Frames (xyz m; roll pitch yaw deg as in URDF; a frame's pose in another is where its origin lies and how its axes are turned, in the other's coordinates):
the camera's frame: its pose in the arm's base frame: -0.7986 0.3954 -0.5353 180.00 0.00 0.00
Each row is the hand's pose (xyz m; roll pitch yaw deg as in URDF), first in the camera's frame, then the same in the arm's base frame.
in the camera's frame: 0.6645 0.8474 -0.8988 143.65 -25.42 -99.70
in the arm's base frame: -0.1341 -0.4520 0.3635 -36.35 25.42 99.70
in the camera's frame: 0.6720 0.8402 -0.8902 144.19 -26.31 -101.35
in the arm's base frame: -0.1266 -0.4448 0.3549 -35.81 26.31 101.35
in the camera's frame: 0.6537 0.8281 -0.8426 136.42 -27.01 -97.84
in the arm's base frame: -0.1449 -0.4327 0.3073 -43.58 27.01 97.84
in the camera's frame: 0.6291 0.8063 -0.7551 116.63 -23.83 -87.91
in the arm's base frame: -0.1695 -0.4109 0.2198 -63.37 23.83 87.91
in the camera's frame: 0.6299 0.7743 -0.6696 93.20 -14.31 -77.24
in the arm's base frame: -0.1687 -0.3789 0.1343 -86.80 14.31 77.24
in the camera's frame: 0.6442 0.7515 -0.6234 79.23 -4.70 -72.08
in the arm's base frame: -0.1544 -0.3561 0.0881 -100.77 4.70 72.08
